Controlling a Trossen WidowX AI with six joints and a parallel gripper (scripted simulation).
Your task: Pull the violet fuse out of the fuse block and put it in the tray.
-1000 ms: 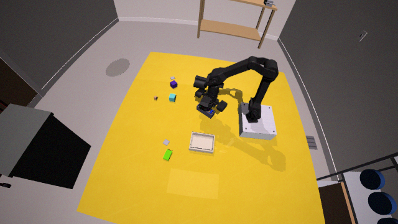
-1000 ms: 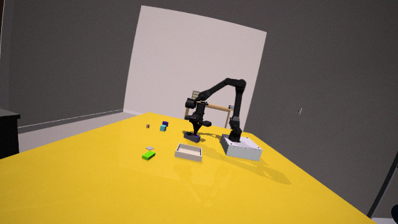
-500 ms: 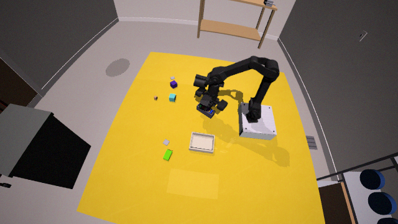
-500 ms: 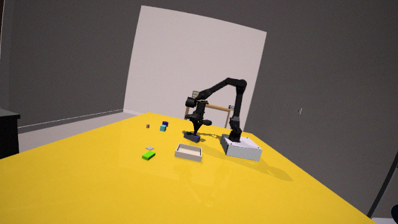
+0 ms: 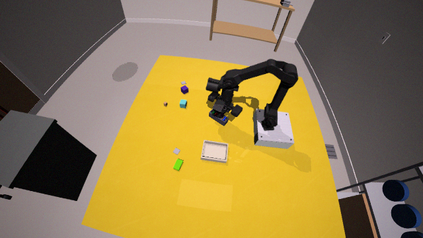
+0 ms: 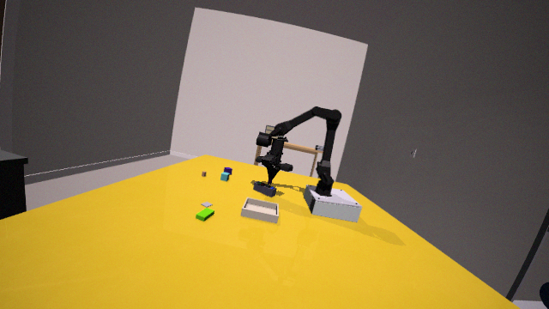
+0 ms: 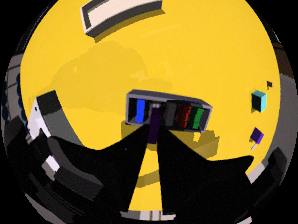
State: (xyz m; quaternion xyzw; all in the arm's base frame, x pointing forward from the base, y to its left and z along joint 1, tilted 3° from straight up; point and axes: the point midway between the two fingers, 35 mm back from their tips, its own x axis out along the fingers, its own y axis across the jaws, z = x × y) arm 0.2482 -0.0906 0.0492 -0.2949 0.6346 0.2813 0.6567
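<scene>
My gripper tip is now 5 cm above the blue fuse, 1 cm to the right of it and 1 cm past it. The rest, counted from my gripper tip: violet fuse (1 cm below); then white tray (20 cm to the left, 7 cm below, 6 cm ahead); then red fuse (5 cm below, 3 cm to the right, 3 cm ahead).
</scene>
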